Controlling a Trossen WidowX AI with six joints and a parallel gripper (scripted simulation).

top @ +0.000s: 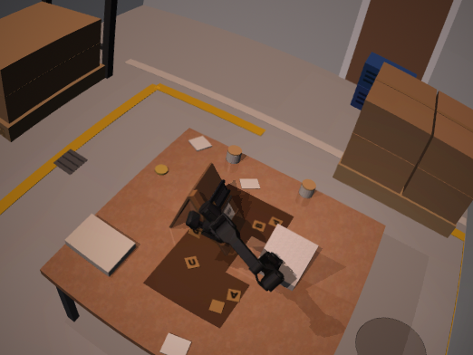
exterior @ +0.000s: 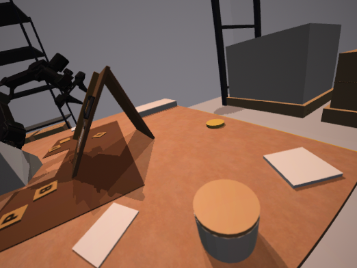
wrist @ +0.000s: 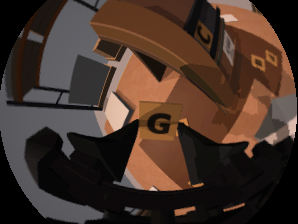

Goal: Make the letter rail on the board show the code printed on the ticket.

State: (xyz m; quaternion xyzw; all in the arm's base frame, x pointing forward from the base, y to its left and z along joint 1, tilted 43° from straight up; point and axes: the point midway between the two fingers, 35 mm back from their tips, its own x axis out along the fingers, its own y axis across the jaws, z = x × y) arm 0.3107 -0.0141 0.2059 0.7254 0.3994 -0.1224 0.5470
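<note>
Now: the white ticket 25 cm to the right of my gripper tip, 9 cm below it and 4 cm behind it. From my gripper tip the other things lie so: dark mat: 19 cm below, 14 cm to the right, 13 cm behind; then yellow disc: 43 cm ahead, 37 cm to the right, 19 cm below; then pale slab: 37 cm ahead, 22 cm to the left, 18 cm below.
</note>
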